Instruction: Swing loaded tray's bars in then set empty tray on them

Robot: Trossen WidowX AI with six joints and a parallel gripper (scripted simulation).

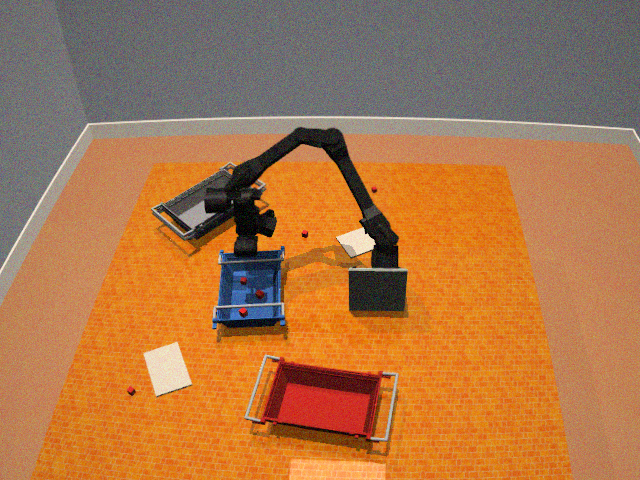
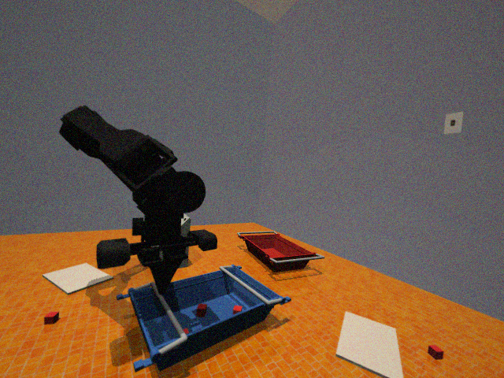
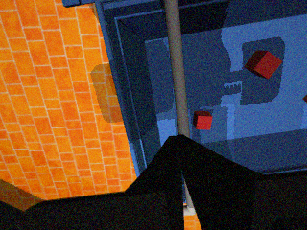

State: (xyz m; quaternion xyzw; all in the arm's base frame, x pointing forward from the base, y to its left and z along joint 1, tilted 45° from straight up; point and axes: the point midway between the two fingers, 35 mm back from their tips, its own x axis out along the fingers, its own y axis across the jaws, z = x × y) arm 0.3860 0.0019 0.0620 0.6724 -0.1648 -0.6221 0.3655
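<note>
My gripper tip is 410 mm to the right of the red tray, 290 mm past it and 40 mm above it.
</note>
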